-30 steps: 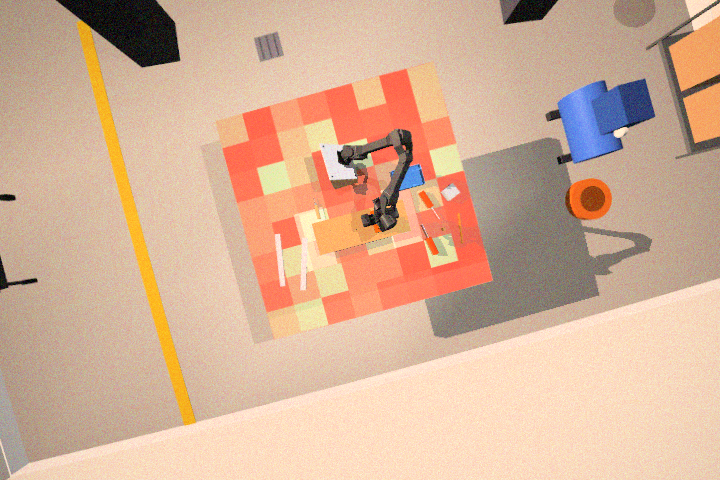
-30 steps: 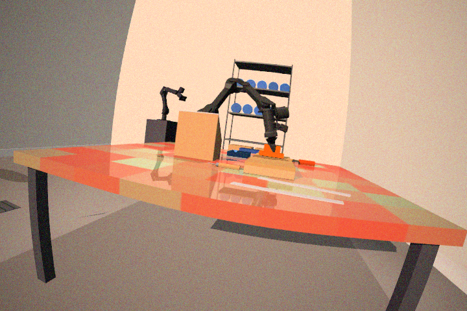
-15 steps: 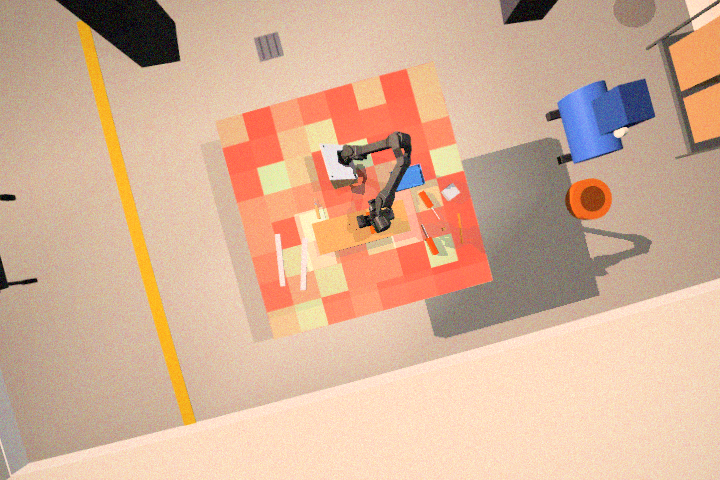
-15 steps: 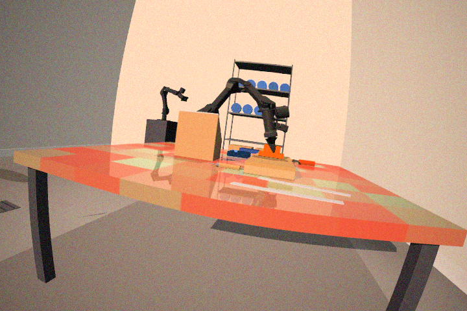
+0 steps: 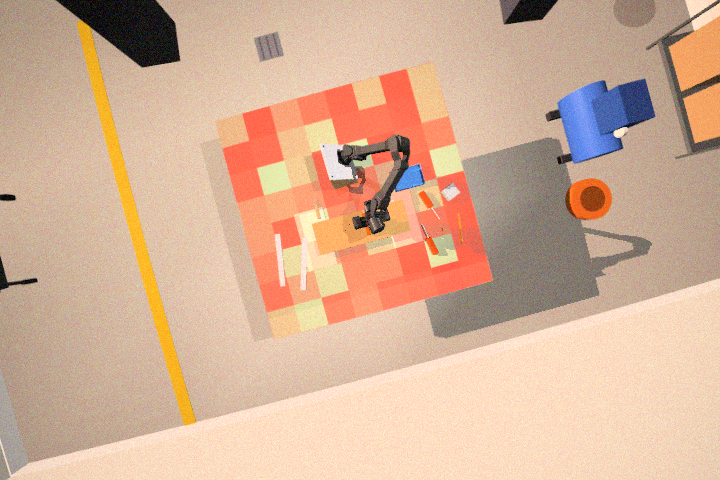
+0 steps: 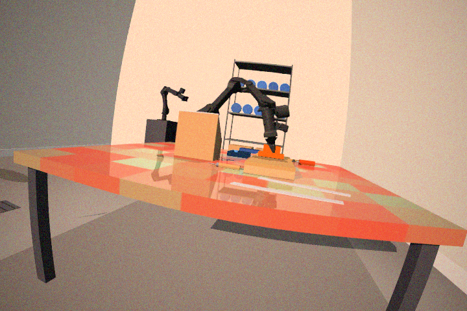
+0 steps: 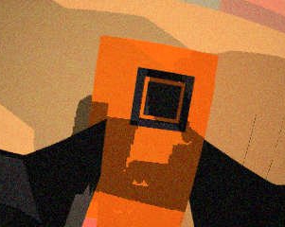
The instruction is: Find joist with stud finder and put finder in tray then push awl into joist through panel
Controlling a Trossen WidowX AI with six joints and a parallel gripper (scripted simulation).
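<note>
Right now my gripper tip is 23 cm past the blue tray, 25 cm to the right of it and 5 cm above it. Round my gripper tip: orange stud finder 1 cm ahead, 2 cm above; grey block 11 cm behind, 47 cm to the left, 5 cm below; awl 15 cm behind, 29 cm to the right, 6 cm below.
</note>
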